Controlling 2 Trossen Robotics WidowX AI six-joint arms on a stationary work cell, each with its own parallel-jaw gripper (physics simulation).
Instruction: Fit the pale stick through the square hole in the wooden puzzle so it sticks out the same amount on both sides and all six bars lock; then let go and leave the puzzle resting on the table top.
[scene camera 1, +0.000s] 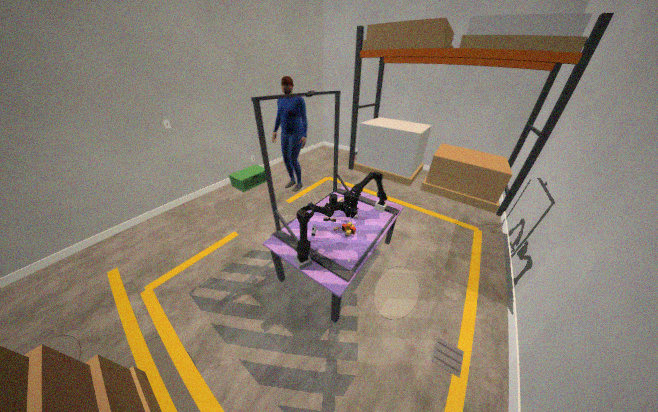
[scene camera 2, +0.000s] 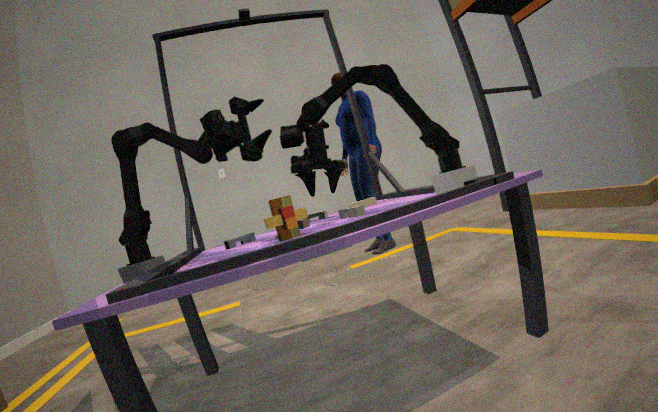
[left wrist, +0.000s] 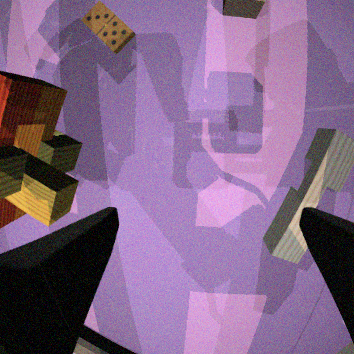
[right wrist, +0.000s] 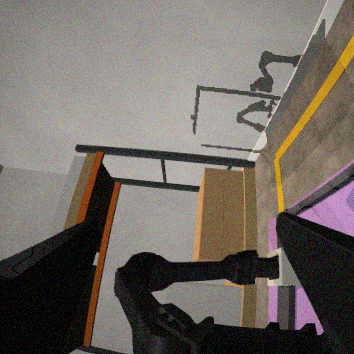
Note:
My left gripper is open and holds nothing. My right gripper is open, holding nothing. Also in view: a black gantry frame.
My left gripper also shows in the left wrist view. My right gripper also shows in the right wrist view.

